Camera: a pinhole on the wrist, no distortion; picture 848 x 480 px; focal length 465.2 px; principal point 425.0 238.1 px. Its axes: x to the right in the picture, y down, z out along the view. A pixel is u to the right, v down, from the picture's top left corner.
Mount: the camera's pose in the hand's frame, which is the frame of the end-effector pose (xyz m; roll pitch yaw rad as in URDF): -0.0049 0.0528 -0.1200 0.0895 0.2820 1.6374
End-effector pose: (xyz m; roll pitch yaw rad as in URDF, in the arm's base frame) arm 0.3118 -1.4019 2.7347 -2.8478 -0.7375 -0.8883
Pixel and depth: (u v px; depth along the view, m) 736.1 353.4 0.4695
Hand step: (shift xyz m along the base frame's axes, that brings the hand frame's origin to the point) -0.1900 -0.3814 -0.3539
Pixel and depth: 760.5 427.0 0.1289
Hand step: -0.1457 -0.0963 -0.0612
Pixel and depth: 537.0 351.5 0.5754
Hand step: -0.0100 -0.3216 -0.4353
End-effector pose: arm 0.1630 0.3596 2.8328 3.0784 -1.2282 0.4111
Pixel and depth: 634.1 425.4 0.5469
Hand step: 0.4011 -0.3217 -0.2988
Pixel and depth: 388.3 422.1 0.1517
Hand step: 0.0416 -0.0731 -0.0596
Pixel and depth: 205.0 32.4 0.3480
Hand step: 0.2741 0.1029 0.0904
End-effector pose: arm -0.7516 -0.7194 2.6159 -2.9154 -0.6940 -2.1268
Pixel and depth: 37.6 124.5 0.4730
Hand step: 0.0400 -0.4633 -0.1837
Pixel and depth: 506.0 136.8 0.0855
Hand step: -0.0846 0.0523 0.0290
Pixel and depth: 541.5 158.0 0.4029
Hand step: -0.3075 -0.1017 -0.1641
